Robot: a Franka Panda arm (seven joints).
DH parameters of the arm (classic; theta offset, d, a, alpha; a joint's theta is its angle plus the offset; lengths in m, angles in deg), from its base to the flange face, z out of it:
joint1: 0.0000 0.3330 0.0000 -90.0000
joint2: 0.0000 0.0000 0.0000 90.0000
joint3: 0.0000 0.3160 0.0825 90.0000
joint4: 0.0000 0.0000 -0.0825 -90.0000
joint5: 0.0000 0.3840 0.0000 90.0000
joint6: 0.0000 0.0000 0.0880 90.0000
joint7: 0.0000 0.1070 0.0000 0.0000
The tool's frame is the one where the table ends.
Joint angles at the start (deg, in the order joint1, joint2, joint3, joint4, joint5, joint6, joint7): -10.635 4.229 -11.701 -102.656 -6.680 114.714 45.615
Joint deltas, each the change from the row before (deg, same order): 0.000 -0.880 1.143 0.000 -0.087 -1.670 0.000; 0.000 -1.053 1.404 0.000 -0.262 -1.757 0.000; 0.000 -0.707 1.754 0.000 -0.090 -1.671 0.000; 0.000 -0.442 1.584 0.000 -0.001 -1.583 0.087; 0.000 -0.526 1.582 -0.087 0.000 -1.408 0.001; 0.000 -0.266 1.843 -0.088 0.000 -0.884 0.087; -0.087 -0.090 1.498 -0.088 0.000 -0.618 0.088; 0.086 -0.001 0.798 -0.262 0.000 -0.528 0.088; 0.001 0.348 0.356 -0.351 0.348 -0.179 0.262; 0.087 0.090 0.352 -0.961 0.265 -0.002 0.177; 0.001 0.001 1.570 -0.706 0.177 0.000 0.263; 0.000 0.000 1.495 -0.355 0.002 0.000 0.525
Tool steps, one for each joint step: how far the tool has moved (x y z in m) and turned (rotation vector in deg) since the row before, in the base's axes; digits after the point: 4 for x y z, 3 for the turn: -0.0011 0.0118 0.0059 0.397 0.711 0.956; -0.0014 0.0142 0.0075 0.194 0.693 1.254; 0.0007 0.0175 0.0042 0.334 0.907 1.568; 0.0007 0.0158 0.0017 0.379 1.061 1.303; 0.0000 0.0158 0.0022 0.288 0.918 1.409; 0.0020 0.0181 0.0005 0.176 0.667 1.650; 0.0016 0.0138 -0.0008 0.125 0.588 1.249; 0.0004 0.0087 -0.0030 0.141 0.761 0.733; 0.0009 0.0039 -0.0067 0.489 0.769 -0.007; -0.0009 0.0049 -0.0090 0.439 0.971 0.196; 0.0011 0.0157 -0.0059 0.290 0.640 1.262; 0.0013 0.0146 -0.0029 0.045 0.295 0.973
